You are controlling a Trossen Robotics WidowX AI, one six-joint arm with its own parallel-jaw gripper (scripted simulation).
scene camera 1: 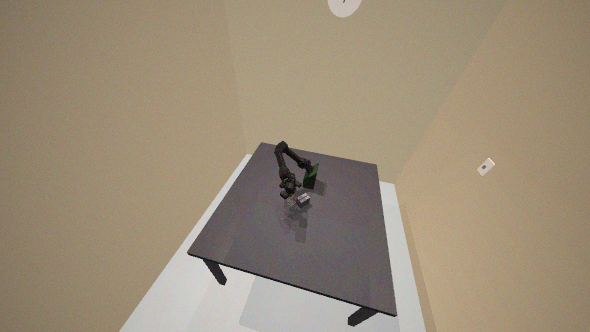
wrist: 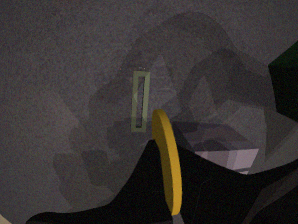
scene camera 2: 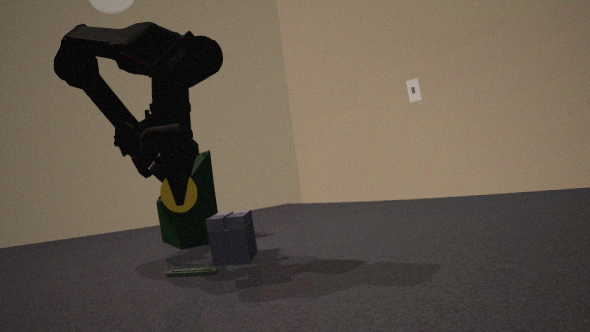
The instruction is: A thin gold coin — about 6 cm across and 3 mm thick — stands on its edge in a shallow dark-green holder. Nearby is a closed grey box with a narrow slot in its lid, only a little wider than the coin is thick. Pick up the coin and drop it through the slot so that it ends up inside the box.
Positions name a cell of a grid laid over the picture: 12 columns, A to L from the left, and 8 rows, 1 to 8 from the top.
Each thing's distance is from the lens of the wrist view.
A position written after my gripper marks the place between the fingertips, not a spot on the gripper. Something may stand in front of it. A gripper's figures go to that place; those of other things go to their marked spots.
my gripper (wrist: G6): 10 cm
coin (wrist: G5): 6 cm
